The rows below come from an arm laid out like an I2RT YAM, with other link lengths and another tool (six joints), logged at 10 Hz.
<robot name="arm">
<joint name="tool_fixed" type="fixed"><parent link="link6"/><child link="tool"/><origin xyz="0.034 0.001 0.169" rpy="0.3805 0 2.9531"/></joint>
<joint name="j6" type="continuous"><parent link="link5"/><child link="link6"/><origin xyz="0.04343 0 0.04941" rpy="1.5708 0 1.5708"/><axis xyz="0 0 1"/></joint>
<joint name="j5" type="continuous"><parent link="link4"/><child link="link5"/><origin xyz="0.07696 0.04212 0.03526" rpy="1.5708 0 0"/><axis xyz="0 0 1"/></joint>
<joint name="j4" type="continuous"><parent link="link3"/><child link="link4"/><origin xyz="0.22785 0.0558 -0.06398" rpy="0 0 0"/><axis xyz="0 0 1"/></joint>
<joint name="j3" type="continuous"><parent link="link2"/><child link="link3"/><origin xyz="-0.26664 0 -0.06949" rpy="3.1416 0 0"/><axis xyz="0 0 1"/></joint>
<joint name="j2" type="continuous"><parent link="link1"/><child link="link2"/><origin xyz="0.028 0.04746 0.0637" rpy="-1.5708 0 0"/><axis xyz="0 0 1"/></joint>
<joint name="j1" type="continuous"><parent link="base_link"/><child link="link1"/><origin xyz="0 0 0.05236" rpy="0 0 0"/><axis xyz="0 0 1"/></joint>
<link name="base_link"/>
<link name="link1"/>
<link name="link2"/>
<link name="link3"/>
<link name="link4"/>
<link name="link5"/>
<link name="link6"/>
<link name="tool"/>
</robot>
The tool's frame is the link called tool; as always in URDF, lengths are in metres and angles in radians. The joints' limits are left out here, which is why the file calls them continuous.
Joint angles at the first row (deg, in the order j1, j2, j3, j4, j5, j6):
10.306, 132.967, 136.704, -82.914, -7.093, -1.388
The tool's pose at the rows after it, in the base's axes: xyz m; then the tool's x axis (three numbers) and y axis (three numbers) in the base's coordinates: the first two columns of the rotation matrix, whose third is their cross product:
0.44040 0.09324 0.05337 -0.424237 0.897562 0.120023 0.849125 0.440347 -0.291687
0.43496 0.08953 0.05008 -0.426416 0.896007 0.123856 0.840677 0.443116 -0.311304
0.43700 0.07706 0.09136 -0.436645 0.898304 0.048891 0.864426 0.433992 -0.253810
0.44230 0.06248 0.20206 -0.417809 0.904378 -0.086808 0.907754 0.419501 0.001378
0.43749 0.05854 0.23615 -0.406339 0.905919 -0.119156 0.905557 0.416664 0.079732
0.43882 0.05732 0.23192 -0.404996 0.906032 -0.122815 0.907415 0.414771 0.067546
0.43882 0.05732 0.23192 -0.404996 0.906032 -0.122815 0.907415 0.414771 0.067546
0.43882 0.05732 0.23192 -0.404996 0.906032 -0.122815 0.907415 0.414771 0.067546
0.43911 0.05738 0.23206 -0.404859 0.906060 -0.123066 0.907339 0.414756 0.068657
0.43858 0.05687 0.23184 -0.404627 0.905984 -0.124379 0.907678 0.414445 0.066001
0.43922 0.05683 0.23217 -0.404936 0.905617 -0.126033 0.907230 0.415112 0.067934
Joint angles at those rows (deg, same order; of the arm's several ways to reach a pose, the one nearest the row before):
11.726, 132.965, 127.585, -81.622, -7.792, -2.284
11.421, 132.858, 126.608, -82.041, -7.748, -2.896
11.377, 127.504, 127.091, -83.419, -4.470, -3.333
11.311, 113.690, 128.444, -82.347, -0.492, -3.552
11.310, 109.645, 129.228, -82.367, 0.295, -3.727
11.310, 110.259, 129.232, -82.391, 0.688, -3.749
11.310, 110.259, 129.232, -82.391, 0.688, -3.749
11.310, 110.259, 129.232, -82.391, 0.688, -3.749
11.310, 110.258, 129.230, -82.325, 0.688, -3.749
11.312, 110.256, 129.226, -82.454, 0.798, -3.770
11.311, 110.257, 129.229, -82.324, 0.841, -3.836

